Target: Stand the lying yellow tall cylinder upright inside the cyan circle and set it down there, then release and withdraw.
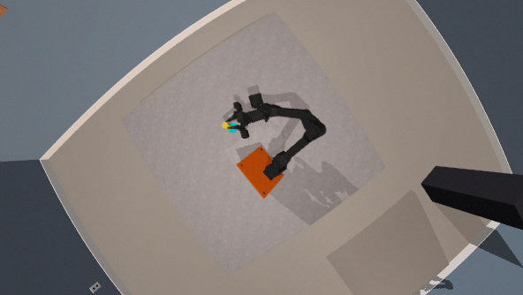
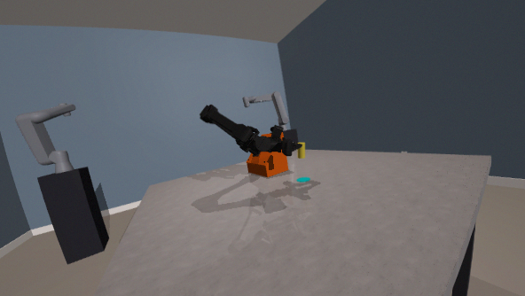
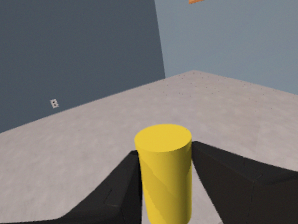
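Now: the cyan circle 160 mm below my gripper tip and 10 mm to the right of it. From my gripper tip the other things lie so: yellow tall cylinder (20 mm below).
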